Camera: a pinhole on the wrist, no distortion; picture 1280 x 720 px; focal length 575.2 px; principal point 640.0 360.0 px. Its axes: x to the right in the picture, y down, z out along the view. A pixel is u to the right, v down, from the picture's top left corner.
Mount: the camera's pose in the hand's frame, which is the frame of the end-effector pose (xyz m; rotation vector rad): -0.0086 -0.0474 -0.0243 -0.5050 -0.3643 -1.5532
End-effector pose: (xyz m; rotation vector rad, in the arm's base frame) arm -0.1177 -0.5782 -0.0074 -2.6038 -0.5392 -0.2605
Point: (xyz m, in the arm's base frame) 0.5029 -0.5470 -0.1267
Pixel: outside the picture
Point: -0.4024 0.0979 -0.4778
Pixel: outside the picture
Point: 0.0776 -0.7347 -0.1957
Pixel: 219.4 469.7
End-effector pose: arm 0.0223 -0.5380 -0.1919 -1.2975 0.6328 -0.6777
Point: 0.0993 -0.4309 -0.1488
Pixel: 877.4 212.7
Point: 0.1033 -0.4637 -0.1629
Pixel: 813.4 324.9
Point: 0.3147 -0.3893 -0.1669
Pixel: 845.5 455.8
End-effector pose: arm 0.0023 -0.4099 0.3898 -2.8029 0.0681 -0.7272
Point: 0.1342 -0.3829 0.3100
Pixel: 805.7 595.1
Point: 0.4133 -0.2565 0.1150
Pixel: 1021.8 611.5
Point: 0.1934 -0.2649 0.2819
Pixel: 1213.3 657.6
